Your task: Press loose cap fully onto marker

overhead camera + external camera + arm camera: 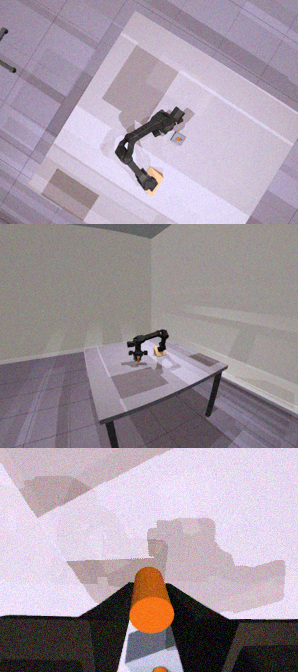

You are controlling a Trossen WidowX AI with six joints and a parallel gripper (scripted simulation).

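My gripper tip is 11 cm to the left of the grey holder block, 3 cm past it and 3 cm above it. Round my gripper tip: orange cap (1 cm above).
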